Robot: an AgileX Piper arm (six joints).
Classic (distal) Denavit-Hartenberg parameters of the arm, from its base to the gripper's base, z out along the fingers. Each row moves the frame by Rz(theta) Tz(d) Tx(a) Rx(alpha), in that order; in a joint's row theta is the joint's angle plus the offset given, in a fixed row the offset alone. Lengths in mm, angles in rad.
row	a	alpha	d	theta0
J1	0	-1.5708	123	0
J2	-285.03	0	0	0.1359
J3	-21.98	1.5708	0	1.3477
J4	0	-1.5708	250.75	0
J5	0	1.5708	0	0
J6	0	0	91	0
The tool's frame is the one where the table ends.
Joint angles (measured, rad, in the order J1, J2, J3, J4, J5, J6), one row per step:
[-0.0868, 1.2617, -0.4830, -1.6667, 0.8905, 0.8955]
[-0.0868, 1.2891, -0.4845, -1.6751, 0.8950, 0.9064]
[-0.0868, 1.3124, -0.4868, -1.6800, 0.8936, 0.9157]
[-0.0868, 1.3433, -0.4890, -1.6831, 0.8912, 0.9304]
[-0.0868, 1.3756, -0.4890, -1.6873, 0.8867, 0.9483]
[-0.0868, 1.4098, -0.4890, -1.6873, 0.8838, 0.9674]
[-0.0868, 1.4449, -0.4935, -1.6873, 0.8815, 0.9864]
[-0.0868, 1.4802, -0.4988, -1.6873, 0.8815, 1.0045]
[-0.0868, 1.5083, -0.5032, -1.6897, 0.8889, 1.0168]
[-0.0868, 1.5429, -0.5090, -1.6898, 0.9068, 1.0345]
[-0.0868, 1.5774, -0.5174, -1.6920, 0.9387, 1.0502]
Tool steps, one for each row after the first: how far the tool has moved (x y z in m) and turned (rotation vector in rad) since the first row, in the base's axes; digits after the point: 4 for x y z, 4 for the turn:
[0.0032, -0.0005, -0.0046, -0.0021, 0.0172, -0.0018]
[0.0063, -0.0006, -0.0088, 0.0013, 0.0310, -0.0007]
[0.0099, -0.0008, -0.0149, 0.0097, 0.0479, -0.0021]
[0.0132, -0.0008, -0.0219, 0.0206, 0.0660, -0.0026]
[0.0161, -0.0009, -0.0297, 0.0341, 0.0847, -0.0081]
[0.0197, -0.0010, -0.0367, 0.0467, 0.1000, -0.0142]
[0.0232, -0.0013, -0.0435, 0.0569, 0.1152, -0.0219]
[0.0257, -0.0020, -0.0485, 0.0568, 0.1284, -0.0304]
[0.0281, -0.0032, -0.0543, 0.0525, 0.1412, -0.0495]
[0.0306, -0.0051, -0.0587, 0.0343, 0.1517, -0.0744]

